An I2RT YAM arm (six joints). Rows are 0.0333 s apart.
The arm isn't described. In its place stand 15 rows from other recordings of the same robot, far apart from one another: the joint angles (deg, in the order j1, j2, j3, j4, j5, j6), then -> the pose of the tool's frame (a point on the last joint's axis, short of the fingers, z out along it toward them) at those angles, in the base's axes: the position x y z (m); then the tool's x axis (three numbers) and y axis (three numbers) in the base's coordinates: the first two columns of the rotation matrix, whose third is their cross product.
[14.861, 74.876, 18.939, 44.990, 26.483, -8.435] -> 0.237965 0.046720 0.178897 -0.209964 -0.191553 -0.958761 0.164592 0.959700 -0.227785
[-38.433, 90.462, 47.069, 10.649, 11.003, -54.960] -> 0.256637 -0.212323 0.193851 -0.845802 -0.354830 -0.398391 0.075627 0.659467 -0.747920
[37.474, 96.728, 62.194, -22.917, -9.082, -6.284] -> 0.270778 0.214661 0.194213 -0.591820 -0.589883 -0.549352 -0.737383 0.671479 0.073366
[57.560, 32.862, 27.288, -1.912, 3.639, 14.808] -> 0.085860 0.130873 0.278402 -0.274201 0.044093 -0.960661 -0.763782 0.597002 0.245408
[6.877, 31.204, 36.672, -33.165, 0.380, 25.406] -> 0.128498 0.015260 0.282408 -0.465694 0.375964 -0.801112 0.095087 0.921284 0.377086
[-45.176, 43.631, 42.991, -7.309, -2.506, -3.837] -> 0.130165 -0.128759 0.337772 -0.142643 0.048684 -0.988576 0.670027 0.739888 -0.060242
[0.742, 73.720, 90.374, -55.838, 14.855, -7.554] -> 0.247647 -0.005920 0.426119 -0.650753 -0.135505 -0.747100 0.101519 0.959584 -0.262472
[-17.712, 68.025, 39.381, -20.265, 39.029, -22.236] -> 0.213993 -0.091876 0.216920 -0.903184 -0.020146 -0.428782 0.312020 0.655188 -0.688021
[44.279, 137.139, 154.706, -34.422, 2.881, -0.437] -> 0.383441 0.371411 0.392462 -0.202528 -0.208134 -0.956903 -0.664396 0.747061 -0.021872
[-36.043, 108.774, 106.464, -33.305, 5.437, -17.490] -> 0.354720 -0.262298 0.349801 -0.643852 0.098507 -0.758782 0.476556 0.827475 -0.296949
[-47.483, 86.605, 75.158, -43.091, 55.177, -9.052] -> 0.188721 -0.249074 0.310391 -0.660452 0.587386 -0.467740 0.646916 0.128890 -0.751590
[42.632, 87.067, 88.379, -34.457, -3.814, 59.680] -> 0.249830 0.233208 0.382868 -0.821797 0.414174 -0.391293 -0.014603 0.671208 0.741125
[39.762, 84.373, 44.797, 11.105, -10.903, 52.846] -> 0.239343 0.207904 0.214445 -0.823762 0.332701 -0.459050 -0.164445 0.634673 0.755081
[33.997, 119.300, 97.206, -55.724, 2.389, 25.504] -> 0.350608 0.234672 0.200069 -0.968835 -0.134517 -0.207999 -0.148706 0.987401 0.054084
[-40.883, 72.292, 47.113, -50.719, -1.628, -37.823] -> 0.162190 -0.139071 0.208775 -0.977205 0.035210 -0.209357 0.063011 0.989816 -0.127646
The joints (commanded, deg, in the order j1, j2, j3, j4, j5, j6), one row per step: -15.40, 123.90, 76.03, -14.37, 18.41, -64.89; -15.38, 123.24, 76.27, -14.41, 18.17, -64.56; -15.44, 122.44, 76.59, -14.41, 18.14, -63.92; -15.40, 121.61, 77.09, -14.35, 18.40, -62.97; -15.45, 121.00, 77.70, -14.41, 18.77, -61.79; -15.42, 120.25, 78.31, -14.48, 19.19, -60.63; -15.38, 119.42, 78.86, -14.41, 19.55, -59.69; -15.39, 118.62, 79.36, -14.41, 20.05, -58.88; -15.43, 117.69, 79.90, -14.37, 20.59, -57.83; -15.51, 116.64, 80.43, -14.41, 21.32, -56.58; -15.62, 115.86, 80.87, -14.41, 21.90, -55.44
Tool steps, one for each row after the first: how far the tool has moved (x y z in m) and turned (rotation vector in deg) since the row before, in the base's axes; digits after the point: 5 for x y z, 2 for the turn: 0.00115, -0.00002, 0.00570, 0.09, -1.02, -0.14; 0.00123, -0.00079, 0.00717, -0.04, -1.36, -0.58; 0.00201, -0.00040, 0.00839, -0.22, -1.69, -0.87; 0.00187, -0.00113, 0.00731, -0.15, -1.55, -1.20; 0.00184, -0.00053, 0.00839, -0.21, -1.67, -1.12; 0.00167, -0.00036, 0.00889, -0.27, -1.75, -0.90; 0.00108, -0.00068, 0.00843, -0.38, -1.53, -0.92; 0.00091, -0.00089, 0.00970, -0.34, -1.85, -1.15; 0.00028, -0.00115, 0.01053, -0.38, -1.96, -1.45; 0.00008, -0.00125, 0.00814, -0.21, -1.64, -1.29
